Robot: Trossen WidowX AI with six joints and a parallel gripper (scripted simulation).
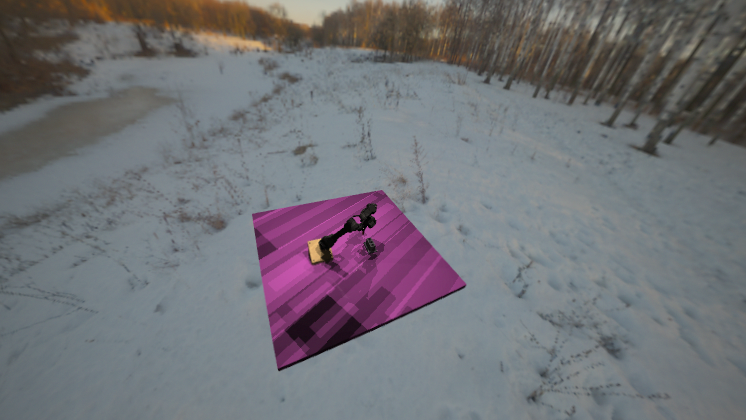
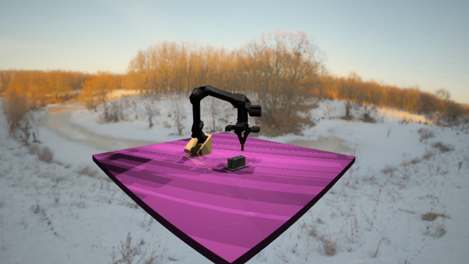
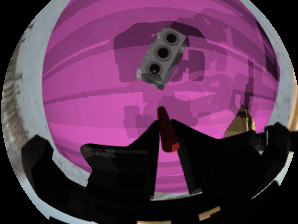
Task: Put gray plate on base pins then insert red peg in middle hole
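Right now my gripper tip is 90 mm to the left of the gray plate, 70 mm above it and 30 mm short of it. The rest, counted from my gripper tip: red peg right at my gripper tip; then dark flat base 110 mm below, 80 mm to the right, 30 mm ahead.
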